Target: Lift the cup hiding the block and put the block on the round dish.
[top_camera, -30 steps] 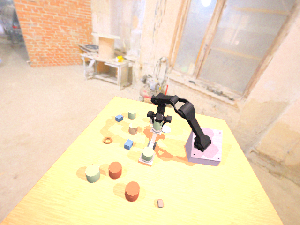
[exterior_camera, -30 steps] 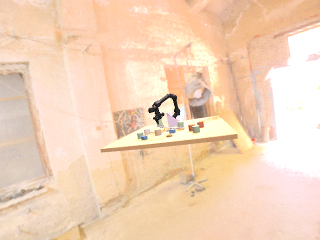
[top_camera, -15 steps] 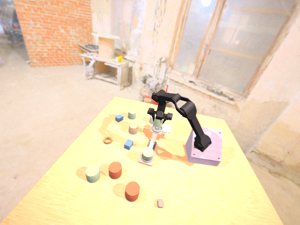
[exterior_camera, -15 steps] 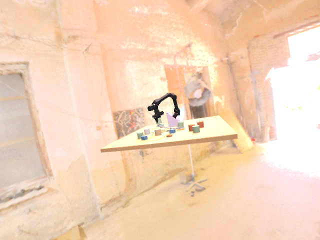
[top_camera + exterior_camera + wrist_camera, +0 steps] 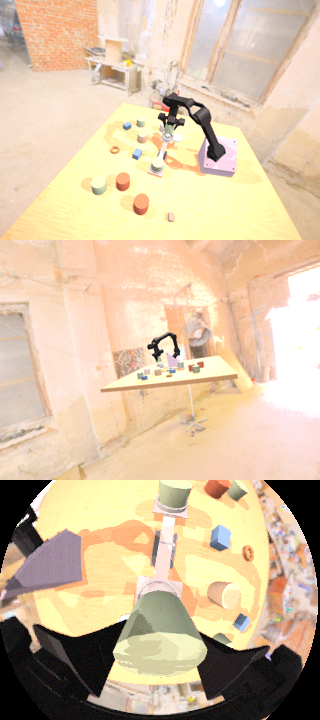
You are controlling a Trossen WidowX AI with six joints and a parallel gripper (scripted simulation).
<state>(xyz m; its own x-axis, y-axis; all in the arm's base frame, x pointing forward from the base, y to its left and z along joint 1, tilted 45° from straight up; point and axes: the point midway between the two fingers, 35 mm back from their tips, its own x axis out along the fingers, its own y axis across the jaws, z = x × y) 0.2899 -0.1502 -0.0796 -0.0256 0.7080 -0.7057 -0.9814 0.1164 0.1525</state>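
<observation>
The pale teal block is 60 mm below my gripper tip and 10 mm to the left of it. Round my gripper tip: round white dish (140 mm below, 90 mm to the right, 90 mm behind); small balance (130 mm to the left, 120 mm below, 30 mm ahead).
</observation>
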